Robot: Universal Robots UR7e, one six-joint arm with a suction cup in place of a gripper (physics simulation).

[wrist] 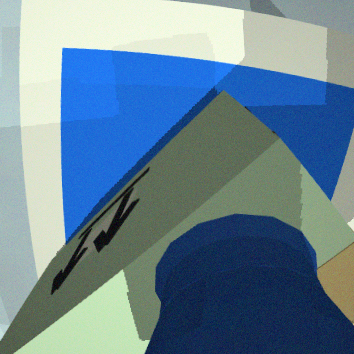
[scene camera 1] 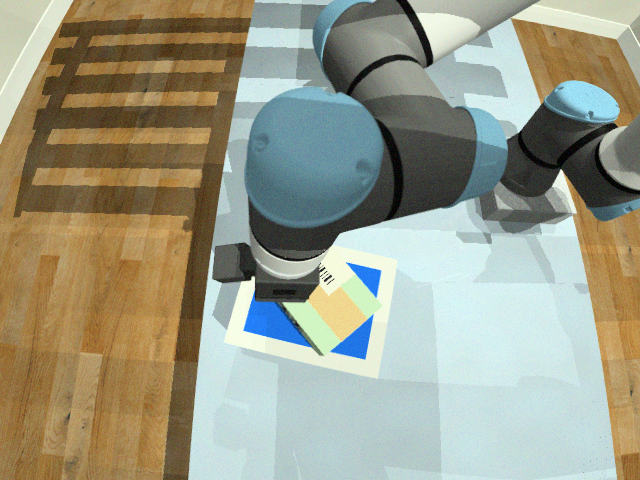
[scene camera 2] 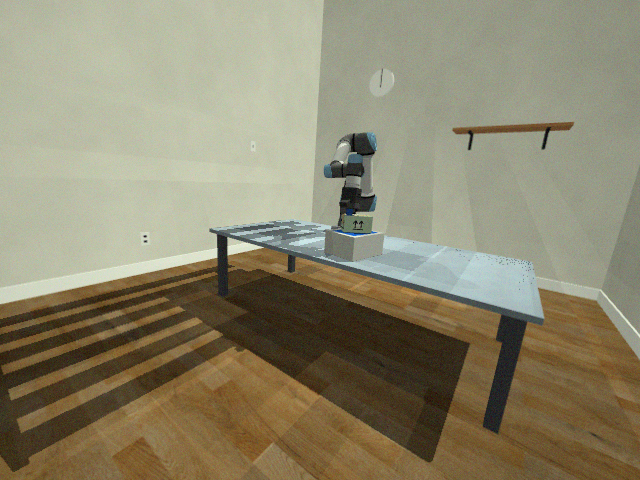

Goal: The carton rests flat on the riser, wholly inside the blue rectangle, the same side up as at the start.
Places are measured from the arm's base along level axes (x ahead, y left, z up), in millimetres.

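Pixels of known places: hand, its tool point: (wrist: 228, 242) (scene camera 2: 348, 217); arm's base, origin of its link: (scene camera 1: 521, 169).
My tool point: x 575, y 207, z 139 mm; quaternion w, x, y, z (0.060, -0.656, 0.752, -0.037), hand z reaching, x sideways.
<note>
Ahead of a thing's pixels: the offset from my tool point to its top centre. Level surfaces: height alone.
The green carton @(dx -54, dy +24, dz +12 mm) (scene camera 1: 336, 312) (scene camera 2: 366, 225) (wrist: 200, 160), with an orange band and a barcode label on top, sits level on the pale riser @(dx -50, dy +26, dz -78 mm) (scene camera 1: 378, 330) (scene camera 2: 338, 245) (wrist: 40, 100). The arrows on its side point up. It stands turned to the blue rectangle @(dx -50, dy +26, dz -78 mm) (scene camera 1: 263, 317) (wrist: 100, 150). In the wrist view its left end crosses the blue edge over the pale border. My gripper (scene camera 2: 349, 212) (wrist: 236, 242), a dark blue suction cup, is down on the carton's top near the arrow side, shut on the carton. In scene camera 1 the arm hides the cup and the carton's far left part.
The riser stands on the light blue table @(dz -198 mm) (scene camera 1: 491, 335) (scene camera 2: 439, 263), near its left edge in scene camera 1. The arm's base block (scene camera 1: 553, 204) is at the right in that view, with the arm reaching over the table. A wall shelf (scene camera 2: 511, 128) hangs far behind.
</note>
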